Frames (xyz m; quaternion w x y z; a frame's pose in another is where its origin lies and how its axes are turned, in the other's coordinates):
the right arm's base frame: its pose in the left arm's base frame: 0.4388 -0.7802 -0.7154 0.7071 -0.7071 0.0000 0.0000
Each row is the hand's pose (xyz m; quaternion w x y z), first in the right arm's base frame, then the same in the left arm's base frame.
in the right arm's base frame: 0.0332 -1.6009 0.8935 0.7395 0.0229 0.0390 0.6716
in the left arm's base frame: 0.4720 0.1133 0.8855 0.5391 -0.5067 0.5025 0.4473
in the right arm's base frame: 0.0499 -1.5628 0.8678 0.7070 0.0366 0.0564 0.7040
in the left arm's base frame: 0.4887 0.0876 0.8474 0.5258 -0.4740 0.5377 0.4579
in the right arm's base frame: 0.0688 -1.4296 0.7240 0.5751 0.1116 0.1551 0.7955
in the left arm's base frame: 0.5076 -0.0562 0.7142 0.4856 -0.3277 0.6722 0.4528
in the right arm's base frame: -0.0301 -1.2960 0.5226 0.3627 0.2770 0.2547 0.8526
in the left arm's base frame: 0.4087 -0.2576 0.5806 0.4523 -0.0606 0.7829 0.4228
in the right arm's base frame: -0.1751 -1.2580 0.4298 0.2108 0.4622 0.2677 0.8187
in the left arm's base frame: 0.2637 -0.3504 0.5426 0.4759 0.1778 0.7682 0.3896
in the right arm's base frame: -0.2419 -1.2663 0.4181 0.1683 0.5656 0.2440 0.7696
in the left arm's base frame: 0.1969 -0.3621 0.5509 0.5189 0.2809 0.7167 0.3716
